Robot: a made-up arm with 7 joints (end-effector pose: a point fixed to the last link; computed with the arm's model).
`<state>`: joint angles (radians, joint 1 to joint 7).
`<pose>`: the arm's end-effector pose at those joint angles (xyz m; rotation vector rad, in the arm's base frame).
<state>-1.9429 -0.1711 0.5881 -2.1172 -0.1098 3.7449 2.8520</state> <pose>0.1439 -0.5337 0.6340 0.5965 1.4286 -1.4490</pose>
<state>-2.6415 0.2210 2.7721 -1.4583 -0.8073 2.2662 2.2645</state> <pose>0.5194 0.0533 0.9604 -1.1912 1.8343 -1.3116</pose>
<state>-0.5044 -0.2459 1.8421 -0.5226 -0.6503 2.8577 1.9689</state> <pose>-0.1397 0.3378 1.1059 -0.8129 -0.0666 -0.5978</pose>
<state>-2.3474 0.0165 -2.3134 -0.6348 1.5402 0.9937 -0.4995</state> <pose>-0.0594 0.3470 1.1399 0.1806 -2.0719 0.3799</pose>
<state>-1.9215 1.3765 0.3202 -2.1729 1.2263 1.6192 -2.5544</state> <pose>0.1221 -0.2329 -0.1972 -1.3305 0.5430 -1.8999</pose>
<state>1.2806 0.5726 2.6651 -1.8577 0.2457 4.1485 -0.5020</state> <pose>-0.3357 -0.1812 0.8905 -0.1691 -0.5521 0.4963</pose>
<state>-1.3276 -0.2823 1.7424 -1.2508 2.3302 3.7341 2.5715</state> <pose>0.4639 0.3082 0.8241 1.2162 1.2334 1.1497</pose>
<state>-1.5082 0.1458 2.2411 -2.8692 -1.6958 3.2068 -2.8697</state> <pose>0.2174 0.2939 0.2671 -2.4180 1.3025 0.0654</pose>
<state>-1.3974 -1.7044 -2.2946 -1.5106 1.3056 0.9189 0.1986</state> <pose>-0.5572 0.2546 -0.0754 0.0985 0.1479 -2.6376</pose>
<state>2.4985 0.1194 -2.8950 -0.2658 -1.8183 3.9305 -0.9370</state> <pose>0.0880 0.0298 1.1076 -0.6048 0.6152 0.0416</pose>
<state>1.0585 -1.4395 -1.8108 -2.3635 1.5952 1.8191 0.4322</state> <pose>0.4866 -0.2656 0.2222 0.1469 0.5101 0.6901</pose>
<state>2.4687 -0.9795 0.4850 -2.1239 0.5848 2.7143 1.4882</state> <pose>-0.3230 -0.0848 0.9291 -1.4002 -1.0962 1.0966</pose>
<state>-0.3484 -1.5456 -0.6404 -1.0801 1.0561 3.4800 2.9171</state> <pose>-0.6722 -0.0952 0.7372 0.3953 -1.0384 0.2803</pose>
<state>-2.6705 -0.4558 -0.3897 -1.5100 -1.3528 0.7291 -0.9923</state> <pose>-0.4268 0.0982 0.9890 -0.2817 2.3012 0.8216</pose>
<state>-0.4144 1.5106 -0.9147 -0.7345 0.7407 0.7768 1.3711</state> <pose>0.5366 -0.5822 0.1384 0.7613 -2.1504 -1.4165</pose>
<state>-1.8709 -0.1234 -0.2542 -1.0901 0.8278 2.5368 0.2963</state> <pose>-0.2782 -0.3424 1.0649 0.4037 -1.7059 1.9338</pose>
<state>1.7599 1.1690 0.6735 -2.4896 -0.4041 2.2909 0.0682</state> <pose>-0.3732 0.0515 -0.0330 0.2888 2.1844 -1.0729</pose>
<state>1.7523 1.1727 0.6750 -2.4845 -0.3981 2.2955 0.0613</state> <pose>-0.3747 0.0552 -0.0334 0.3002 2.1899 -1.0868</pose>
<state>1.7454 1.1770 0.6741 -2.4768 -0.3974 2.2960 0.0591</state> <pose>-0.3758 0.0597 -0.0347 0.3121 2.1935 -1.0936</pose>
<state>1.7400 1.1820 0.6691 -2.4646 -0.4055 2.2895 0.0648</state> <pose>-0.3765 0.0658 -0.0378 0.3246 2.1942 -1.0881</pose>
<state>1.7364 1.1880 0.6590 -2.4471 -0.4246 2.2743 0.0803</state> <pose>-0.3764 0.0736 -0.0430 0.3376 2.1905 -1.0669</pose>
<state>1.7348 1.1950 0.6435 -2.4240 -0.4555 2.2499 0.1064</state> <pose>-0.3754 0.0833 -0.0505 0.3515 2.1823 -1.0281</pose>
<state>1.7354 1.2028 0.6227 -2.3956 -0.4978 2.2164 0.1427</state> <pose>-0.3729 0.0948 -0.0602 0.3662 2.1690 -0.9704</pose>
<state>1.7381 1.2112 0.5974 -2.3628 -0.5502 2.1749 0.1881</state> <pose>-0.3689 0.1078 -0.0717 0.3816 2.1508 -0.8941</pose>
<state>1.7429 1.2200 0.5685 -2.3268 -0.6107 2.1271 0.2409</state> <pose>-0.3631 0.1219 -0.0845 0.3978 2.1278 -0.8007</pose>
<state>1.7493 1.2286 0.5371 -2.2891 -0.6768 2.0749 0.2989</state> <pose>-0.3556 0.1368 -0.0981 0.4150 2.1006 -0.6927</pose>
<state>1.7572 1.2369 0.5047 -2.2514 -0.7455 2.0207 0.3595</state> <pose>-0.3466 0.1519 -0.1116 0.4320 2.0698 -0.5749</pose>
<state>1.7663 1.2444 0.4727 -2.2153 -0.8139 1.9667 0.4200</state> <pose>-0.3367 0.1665 -0.1244 0.4478 2.0368 -0.4521</pose>
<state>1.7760 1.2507 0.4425 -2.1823 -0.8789 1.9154 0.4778</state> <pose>-0.3265 0.1802 -0.1358 0.4621 2.0032 -0.3307</pose>
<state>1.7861 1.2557 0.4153 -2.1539 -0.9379 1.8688 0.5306</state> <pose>-0.3168 0.1923 -0.1455 0.4735 1.9708 -0.2166</pose>
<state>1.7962 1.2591 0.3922 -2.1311 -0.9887 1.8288 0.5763</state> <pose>-0.3083 0.2022 -0.1531 0.4814 1.9420 -0.1152</pose>
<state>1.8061 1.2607 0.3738 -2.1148 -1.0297 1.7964 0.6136</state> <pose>-0.3014 0.2094 -0.1586 0.4853 1.9179 -0.0308</pose>
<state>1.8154 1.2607 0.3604 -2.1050 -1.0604 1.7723 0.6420</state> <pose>-0.2965 0.2138 -0.1622 0.4854 1.9000 0.0343</pose>
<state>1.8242 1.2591 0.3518 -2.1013 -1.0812 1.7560 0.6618</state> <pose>-0.2936 0.2153 -0.1639 0.4819 1.8883 0.0804</pose>
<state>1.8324 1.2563 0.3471 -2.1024 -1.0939 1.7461 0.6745</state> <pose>-0.2924 0.2147 -0.1643 0.4757 1.8819 0.1106</pose>
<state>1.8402 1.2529 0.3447 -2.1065 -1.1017 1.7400 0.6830</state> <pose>-0.2920 0.2125 -0.1640 0.4677 1.8785 0.1310</pose>
